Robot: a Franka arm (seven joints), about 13 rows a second.
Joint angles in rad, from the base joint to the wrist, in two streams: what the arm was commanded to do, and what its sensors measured. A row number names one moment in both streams.
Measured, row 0:
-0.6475 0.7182 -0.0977 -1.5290 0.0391 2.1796 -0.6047
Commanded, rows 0 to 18:
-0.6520 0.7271 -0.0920 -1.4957 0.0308 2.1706 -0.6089
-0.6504 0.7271 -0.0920 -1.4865 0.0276 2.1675 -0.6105
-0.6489 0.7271 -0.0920 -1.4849 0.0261 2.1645 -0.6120
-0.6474 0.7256 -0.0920 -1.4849 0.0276 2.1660 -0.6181
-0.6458 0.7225 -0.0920 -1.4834 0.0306 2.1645 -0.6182
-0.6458 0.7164 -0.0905 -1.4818 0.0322 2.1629 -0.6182
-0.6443 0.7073 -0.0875 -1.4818 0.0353 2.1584 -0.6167
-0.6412 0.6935 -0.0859 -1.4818 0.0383 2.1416 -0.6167
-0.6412 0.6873 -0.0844 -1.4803 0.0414 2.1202 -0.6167
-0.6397 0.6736 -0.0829 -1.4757 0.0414 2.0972 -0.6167
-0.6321 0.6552 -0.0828 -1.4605 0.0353 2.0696 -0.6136
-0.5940 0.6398 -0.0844 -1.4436 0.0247 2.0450 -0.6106
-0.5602 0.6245 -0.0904 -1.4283 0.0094 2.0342 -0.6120
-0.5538 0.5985 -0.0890 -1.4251 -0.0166 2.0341 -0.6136
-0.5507 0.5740 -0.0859 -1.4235 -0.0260 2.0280 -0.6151
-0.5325 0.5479 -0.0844 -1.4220 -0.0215 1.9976 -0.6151
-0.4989 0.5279 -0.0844 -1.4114 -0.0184 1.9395 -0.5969
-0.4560 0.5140 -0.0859 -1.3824 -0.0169 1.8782 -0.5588
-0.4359 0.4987 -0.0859 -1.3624 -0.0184 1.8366 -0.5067
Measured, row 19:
-0.4870 0.5313 -0.0783 -1.3921 -0.0051 1.9141 -0.5787
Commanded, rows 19 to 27:
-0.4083 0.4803 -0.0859 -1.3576 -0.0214 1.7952 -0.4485
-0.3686 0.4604 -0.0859 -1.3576 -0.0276 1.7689 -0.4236
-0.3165 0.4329 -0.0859 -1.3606 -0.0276 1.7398 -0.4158
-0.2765 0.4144 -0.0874 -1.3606 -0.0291 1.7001 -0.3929
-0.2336 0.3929 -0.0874 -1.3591 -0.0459 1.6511 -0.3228
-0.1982 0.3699 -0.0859 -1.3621 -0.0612 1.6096 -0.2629
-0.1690 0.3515 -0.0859 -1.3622 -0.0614 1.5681 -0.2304
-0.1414 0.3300 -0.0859 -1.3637 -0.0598 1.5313 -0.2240
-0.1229 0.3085 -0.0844 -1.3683 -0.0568 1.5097 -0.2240
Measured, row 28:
-0.1530 0.3592 -0.0745 -1.3513 -0.0440 1.5567 -0.2397
